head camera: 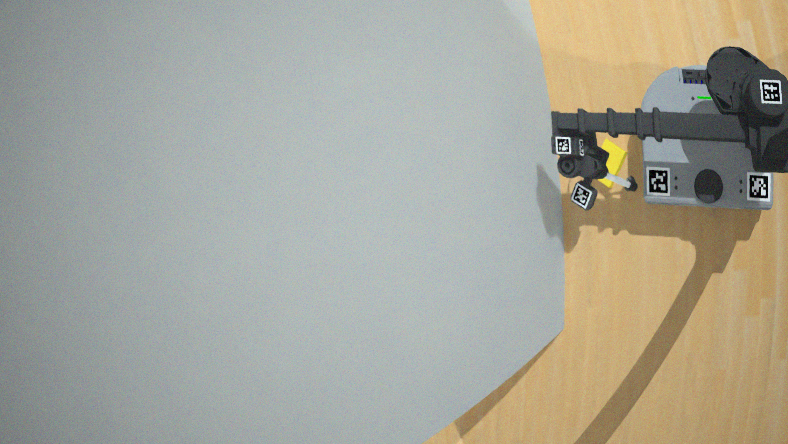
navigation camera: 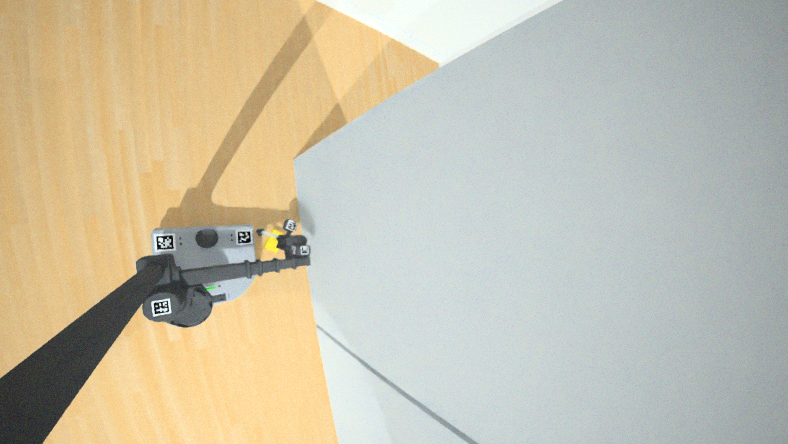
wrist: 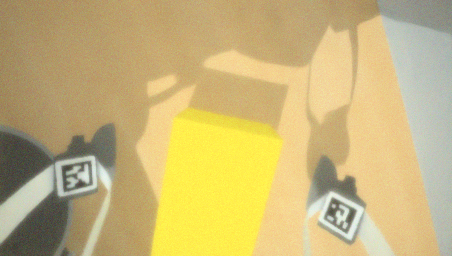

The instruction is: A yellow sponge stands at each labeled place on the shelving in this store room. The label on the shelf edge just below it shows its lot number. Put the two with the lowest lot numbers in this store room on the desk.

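Seen in the pictures: gripper, fingertip midpoint: [head camera: 608,169] [navigation camera: 274,237] [wrist: 215,159]; robot's base at its link origin: [head camera: 706,184] [navigation camera: 206,237].
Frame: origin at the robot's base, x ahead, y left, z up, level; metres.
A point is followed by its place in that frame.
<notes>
A yellow sponge [head camera: 614,156] @(x -0.056, y -0.262, z 0.045 m) [navigation camera: 271,243] @(x -0.048, y -0.264, z 0.045 m) [wrist: 220,195] @(x -0.033, y -0.290, z 0.045 m) is on the wooden floor between my base and a grey surface. The wrist view shows its broad face and one narrow end; its near end is cut off by the frame. My gripper [head camera: 613,176] @(x -0.024, y -0.288, z 0.005 m) [navigation camera: 274,237] @(x -0.024, y -0.288, z 0.005 m) [wrist: 215,159] @(x -0.024, y -0.288, z 0.005 m) is open and points down. In the wrist view one fingertip is on each side of the sponge, with gaps on both sides. In the head view the wrist and one finger cover part of the sponge. No label or lot number shows.
The large grey surface [head camera: 286,220] @(x 0.043, y -0.427, z 0.908 m) [navigation camera: 540,231] @(x 0.026, y -0.429, z 1.132 m) [wrist: 425,130] @(x -0.044, y -0.435, z 0.015 m) borders the arm's end; I cannot tell whether it is the desk. My base [head camera: 669,148] @(x -0.074, y -0.099, z 0.159 m) [navigation camera: 231,248] @(x -0.044, y -0.082, z 0.160 m) is beside the sponge. A white wall [navigation camera: 441,24] @(x 1.499, y -1.371, z 0.318 m) is at the top of the navigation view.
</notes>
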